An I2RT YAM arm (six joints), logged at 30 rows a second.
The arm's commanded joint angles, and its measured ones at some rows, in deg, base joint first. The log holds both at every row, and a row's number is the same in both.
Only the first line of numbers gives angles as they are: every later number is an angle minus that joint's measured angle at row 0.
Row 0, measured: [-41.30, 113.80, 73.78, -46.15, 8.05, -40.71]
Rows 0 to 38, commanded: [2.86, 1.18, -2.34, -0.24, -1.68, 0.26]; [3.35, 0.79, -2.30, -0.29, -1.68, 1.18]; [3.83, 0.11, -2.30, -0.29, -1.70, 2.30]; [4.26, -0.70, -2.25, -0.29, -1.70, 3.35]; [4.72, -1.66, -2.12, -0.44, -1.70, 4.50]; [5.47, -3.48, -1.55, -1.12, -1.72, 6.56]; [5.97, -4.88, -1.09, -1.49, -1.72, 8.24]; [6.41, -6.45, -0.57, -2.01, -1.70, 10.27]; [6.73, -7.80, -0.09, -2.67, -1.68, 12.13]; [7.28, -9.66, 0.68, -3.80, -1.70, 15.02]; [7.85, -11.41, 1.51, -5.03, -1.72, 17.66]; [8.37, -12.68, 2.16, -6.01, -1.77, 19.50]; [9.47, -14.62, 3.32, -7.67, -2.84, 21.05]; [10.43, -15.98, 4.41, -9.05, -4.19, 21.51]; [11.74, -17.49, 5.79, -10.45, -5.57, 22.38]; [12.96, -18.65, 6.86, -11.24, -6.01, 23.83]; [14.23, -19.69, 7.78, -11.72, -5.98, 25.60]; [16.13, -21.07, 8.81, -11.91, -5.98, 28.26]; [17.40, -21.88, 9.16, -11.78, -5.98, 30.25]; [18.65, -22.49, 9.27, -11.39, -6.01, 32.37]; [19.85, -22.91, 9.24, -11.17, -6.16, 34.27]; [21.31, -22.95, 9.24, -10.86, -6.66, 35.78]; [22.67, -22.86, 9.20, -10.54, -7.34, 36.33]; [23.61, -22.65, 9.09, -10.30, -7.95, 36.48]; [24.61, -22.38, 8.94, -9.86, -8.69, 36.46]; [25.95, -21.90, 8.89, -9.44, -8.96, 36.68]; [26.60, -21.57, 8.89, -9.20, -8.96, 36.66]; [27.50, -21.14, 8.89, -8.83, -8.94, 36.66]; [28.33, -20.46, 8.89, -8.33, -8.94, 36.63]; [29.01, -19.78, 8.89, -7.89, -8.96, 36.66]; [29.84, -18.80, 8.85, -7.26, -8.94, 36.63]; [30.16, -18.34, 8.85, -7.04, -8.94, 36.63]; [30.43, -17.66, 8.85, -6.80, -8.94, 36.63]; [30.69, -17.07, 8.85, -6.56, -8.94, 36.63]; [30.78, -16.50, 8.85, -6.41, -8.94, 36.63]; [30.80, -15.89, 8.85, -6.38, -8.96, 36.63]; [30.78, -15.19, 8.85, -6.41, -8.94, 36.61]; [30.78, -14.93, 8.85, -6.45, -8.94, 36.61]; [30.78, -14.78, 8.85, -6.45, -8.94, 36.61]
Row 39, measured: [30.60, -15.83, 9.03, -6.34, -8.28, 36.00]
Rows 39 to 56, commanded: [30.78, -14.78, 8.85, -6.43, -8.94, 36.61]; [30.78, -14.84, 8.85, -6.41, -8.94, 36.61]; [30.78, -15.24, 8.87, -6.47, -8.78, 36.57]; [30.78, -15.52, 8.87, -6.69, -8.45, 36.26]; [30.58, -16.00, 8.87, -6.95, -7.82, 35.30]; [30.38, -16.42, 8.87, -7.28, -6.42, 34.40]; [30.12, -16.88, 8.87, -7.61, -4.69, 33.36]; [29.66, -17.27, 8.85, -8.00, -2.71, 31.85]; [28.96, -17.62, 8.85, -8.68, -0.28, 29.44]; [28.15, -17.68, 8.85, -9.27, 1.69, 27.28]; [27.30, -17.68, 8.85, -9.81, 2.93, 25.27]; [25.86, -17.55, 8.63, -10.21, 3.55, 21.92]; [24.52, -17.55, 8.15, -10.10, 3.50, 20.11]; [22.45, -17.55, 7.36, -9.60, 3.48, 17.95]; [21.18, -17.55, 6.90, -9.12, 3.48, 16.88]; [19.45, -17.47, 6.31, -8.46, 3.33, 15.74]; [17.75, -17.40, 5.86, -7.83, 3.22, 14.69]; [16.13, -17.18, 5.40, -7.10, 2.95, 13.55]
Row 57, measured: [20.44, -16.57, 7.43, -7.89, 1.29, 20.96]
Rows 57 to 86, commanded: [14.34, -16.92, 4.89, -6.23, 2.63, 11.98]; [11.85, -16.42, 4.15, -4.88, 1.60, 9.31]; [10.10, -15.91, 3.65, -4.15, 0.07, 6.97]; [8.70, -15.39, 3.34, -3.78, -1.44, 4.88]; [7.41, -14.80, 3.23, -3.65, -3.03, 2.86]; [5.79, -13.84, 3.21, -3.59, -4.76, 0.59]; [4.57, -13.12, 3.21, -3.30, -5.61, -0.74]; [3.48, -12.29, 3.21, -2.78, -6.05, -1.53]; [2.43, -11.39, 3.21, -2.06, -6.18, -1.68]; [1.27, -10.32, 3.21, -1.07, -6.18, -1.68]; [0.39, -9.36, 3.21, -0.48, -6.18, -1.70]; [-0.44, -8.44, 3.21, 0.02, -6.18, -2.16]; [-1.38, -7.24, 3.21, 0.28, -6.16, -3.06]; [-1.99, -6.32, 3.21, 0.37, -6.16, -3.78]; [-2.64, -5.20, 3.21, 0.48, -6.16, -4.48]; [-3.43, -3.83, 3.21, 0.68, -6.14, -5.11]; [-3.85, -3.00, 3.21, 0.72, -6.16, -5.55]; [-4.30, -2.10, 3.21, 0.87, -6.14, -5.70]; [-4.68, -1.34, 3.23, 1.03, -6.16, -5.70]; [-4.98, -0.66, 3.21, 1.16, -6.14, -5.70]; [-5.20, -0.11, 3.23, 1.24, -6.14, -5.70]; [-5.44, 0.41, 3.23, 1.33, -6.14, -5.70]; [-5.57, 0.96, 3.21, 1.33, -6.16, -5.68]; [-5.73, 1.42, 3.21, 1.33, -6.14, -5.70]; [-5.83, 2.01, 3.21, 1.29, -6.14, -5.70]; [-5.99, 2.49, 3.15, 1.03, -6.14, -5.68]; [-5.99, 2.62, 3.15, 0.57, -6.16, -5.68]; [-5.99, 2.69, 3.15, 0.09, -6.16, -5.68]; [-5.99, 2.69, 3.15, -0.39, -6.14, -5.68]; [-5.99, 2.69, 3.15, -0.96, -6.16, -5.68]
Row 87, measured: [-5.79, 1.97, 3.69, 0.55, -5.04, -4.92]
